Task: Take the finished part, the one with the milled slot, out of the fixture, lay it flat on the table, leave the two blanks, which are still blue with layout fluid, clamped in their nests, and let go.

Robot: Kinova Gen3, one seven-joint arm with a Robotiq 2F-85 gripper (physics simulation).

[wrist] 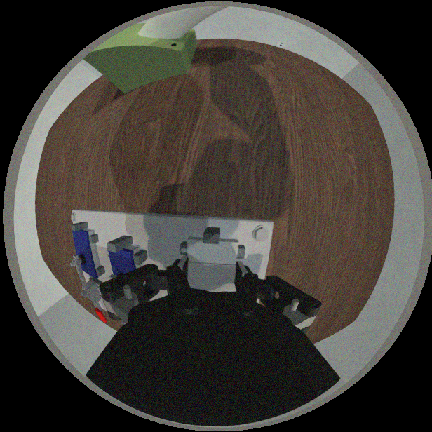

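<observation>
The finished part (pixel 212 251), bare light grey metal, lies in its nest on the pale fixture plate (pixel 162 227). A darker grey band crosses its near portion; whether that is the milled slot is hard to tell. My gripper (pixel 211 266) has its fingers against the left and right sides of the part, shut on it. The gripper body hides the part's near end. Two blue blanks sit in their nests to the left: one blank (pixel 84 250) at the far left, and another blank (pixel 121 261) partly behind my left finger linkage.
A dark locating block (pixel 212 234) stands at the part's far edge, with small side stops (pixel 184 248) (pixel 241 251) beside it. A clamp with a red tip (pixel 100 315) is at the lower left. A green block (pixel 142 62) stands at the upper left on the wooden table (pixel 330 150).
</observation>
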